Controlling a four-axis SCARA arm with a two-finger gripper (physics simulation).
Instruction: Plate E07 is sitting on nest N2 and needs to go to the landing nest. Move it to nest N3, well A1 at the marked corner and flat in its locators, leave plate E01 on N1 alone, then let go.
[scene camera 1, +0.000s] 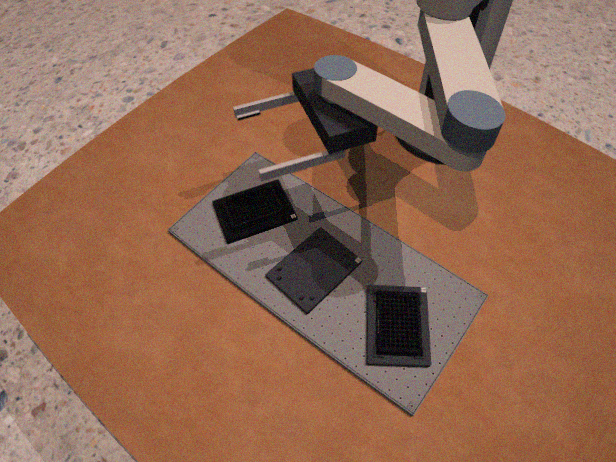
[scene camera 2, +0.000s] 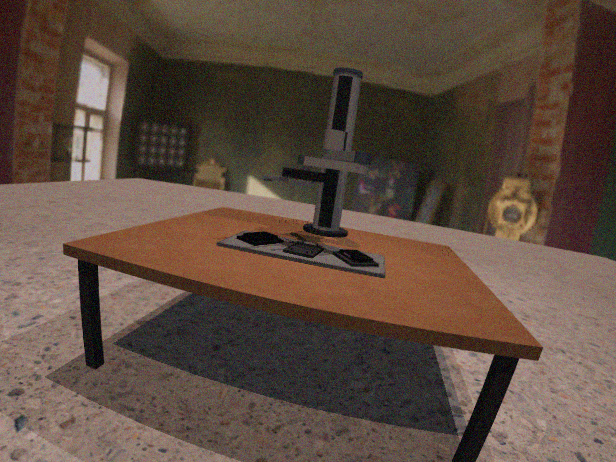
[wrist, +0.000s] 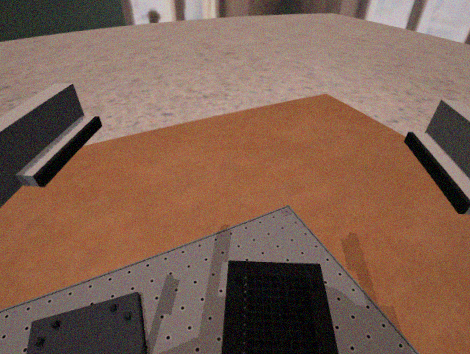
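Note:
A black well plate (scene camera 1: 255, 211) (scene camera 2: 259, 237) (wrist: 277, 310) sits on the left nest in scene view 1. Another black plate (scene camera 1: 399, 322) (scene camera 2: 355, 257) sits in a dark nest at the right end. The middle nest (scene camera 1: 312, 272) (scene camera 2: 303, 249) (wrist: 90, 325) holds no plate and shows small dark pins and a pale corner mark. No label is legible, so I cannot tell which plate is E07 or E01. My gripper (scene camera 1: 254, 144) (wrist: 250, 109) is open and empty, high above the table, with its fingertips near the left plate's end of the board in scene view 1.
The nests stand on a grey perforated board (scene camera 1: 460, 305) (wrist: 260, 240) on the orange-brown table (scene camera 1: 175, 350) (scene camera 2: 280, 285) (wrist: 225, 165). The arm's column (scene camera 2: 345, 105) rises behind the board. The arm's links (scene camera 1: 390, 95) reach over the table at the upper right of scene view 1.

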